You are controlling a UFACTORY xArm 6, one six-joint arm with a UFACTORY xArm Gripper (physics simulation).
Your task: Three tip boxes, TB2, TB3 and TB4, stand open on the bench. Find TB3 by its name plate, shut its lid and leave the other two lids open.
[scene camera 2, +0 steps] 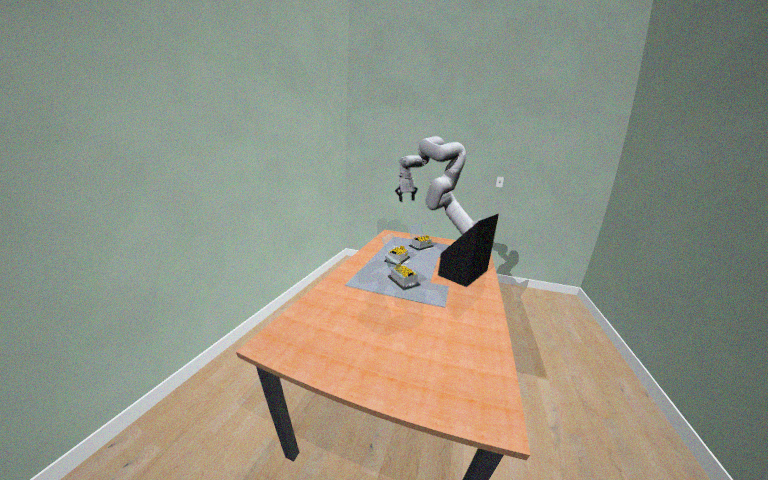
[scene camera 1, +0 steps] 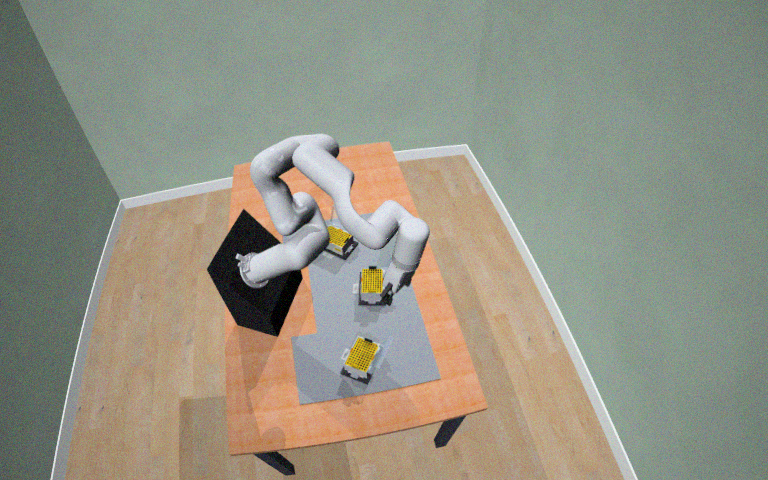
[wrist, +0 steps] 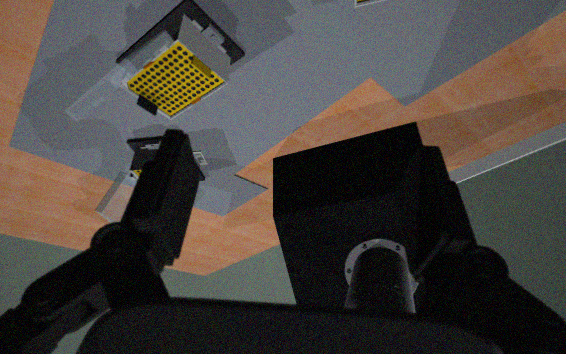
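Where they show: gripper, fingertip midpoint: [scene camera 2: 407, 201] [scene camera 1: 395, 293] [wrist: 299, 162]; arm's base at its link origin: [scene camera 2: 471, 233] [scene camera 1: 254, 270] [wrist: 381, 270].
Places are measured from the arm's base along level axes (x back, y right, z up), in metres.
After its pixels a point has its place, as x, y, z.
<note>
Three grey tip boxes with yellow racks stand open on the grey mat. The middle box [scene camera 1: 372, 283] {-0.418, 0.015, -0.179} [scene camera 2: 397, 254] {-0.410, -0.052, -0.179} [wrist: 175, 77] {-0.423, 0.012, -0.179} stands beneath the arm's reach. Another box [scene camera 1: 361, 357] [scene camera 2: 421, 243] {-0.309, 0.238, -0.190} stands at scene camera 1's near end; its edge shows in the wrist view [wrist: 367, 2] {-0.312, 0.242, -0.176}. The third box [scene camera 1: 339, 240] [scene camera 2: 403, 276] {-0.306, -0.331, -0.169} [wrist: 143, 154] {-0.378, -0.233, -0.210} is partly hidden by a finger in the wrist view. Clear raised lids show faintly. The name plates are too small to read, so I cannot tell which box is TB3. My gripper [scene camera 1: 395, 287] {-0.439, 0.256, 0.096} [scene camera 2: 407, 198] {-0.439, 0.256, 0.096} [wrist: 299, 162] {-0.439, 0.256, 0.096} is open and empty, high above the mat.
The grey mat [scene camera 1: 334, 316] {-0.251, 0.095, -0.236} [scene camera 2: 368, 280] {-0.492, -0.321, -0.236} [wrist: 320, 75] {-0.237, 0.105, -0.236} lies on the orange wooden table [scene camera 1: 266, 390] {0.044, 0.354, -0.239} [scene camera 2: 396, 362] {-0.212, -0.794, -0.239} [wrist: 220, 240] {0.008, -0.589, -0.239}. The black pedestal [scene camera 1: 252, 311] {0.034, 0.113, -0.082} [scene camera 2: 467, 254] {-0.016, -0.186, -0.061} [wrist: 340, 180] {-0.091, 0.006, -0.149} bears the arm beside the mat. The arm's links arch over the pedestal side of the table.
</note>
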